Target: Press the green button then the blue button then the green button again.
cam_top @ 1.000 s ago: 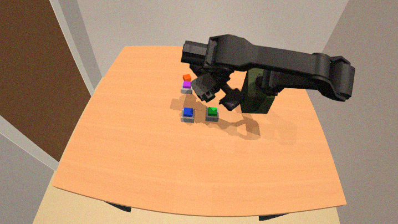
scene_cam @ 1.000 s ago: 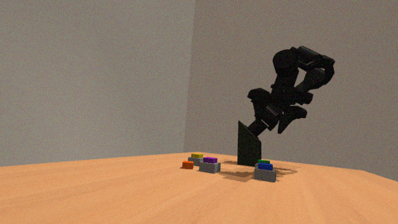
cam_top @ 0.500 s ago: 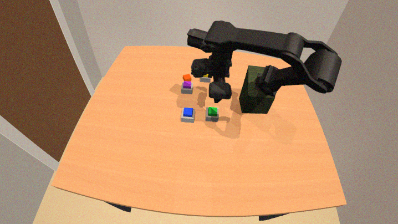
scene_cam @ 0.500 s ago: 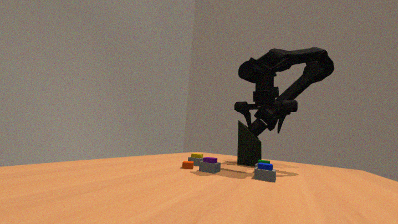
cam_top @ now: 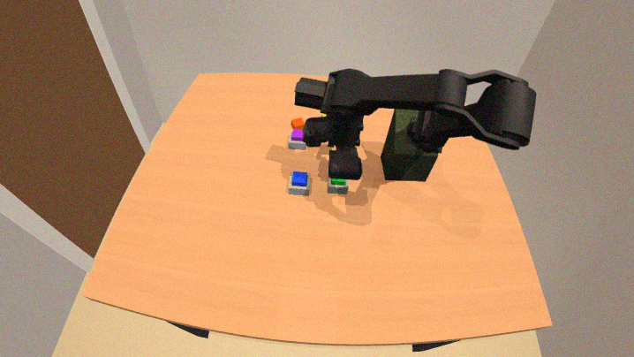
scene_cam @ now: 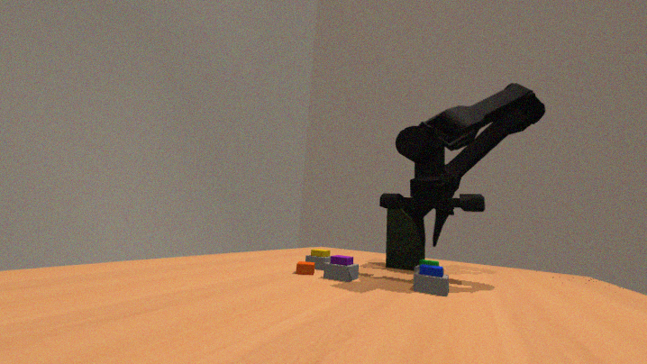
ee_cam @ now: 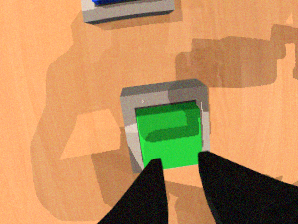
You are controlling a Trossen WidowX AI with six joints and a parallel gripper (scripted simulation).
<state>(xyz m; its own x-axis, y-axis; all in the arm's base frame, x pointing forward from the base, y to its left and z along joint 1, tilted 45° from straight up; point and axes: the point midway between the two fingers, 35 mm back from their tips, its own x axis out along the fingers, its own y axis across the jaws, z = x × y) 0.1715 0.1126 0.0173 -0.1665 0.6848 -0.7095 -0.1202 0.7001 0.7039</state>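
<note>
Now: the green button 3 cm below my gripper tip. From my gripper tip the other things lie so: purple button 12 cm to the right, 12 cm ahead, 3 cm below; then yellow button 22 cm to the right, 5 cm ahead, 3 cm below; then blue button 9 cm ahead, 3 cm below, 2 cm to the left.
</note>
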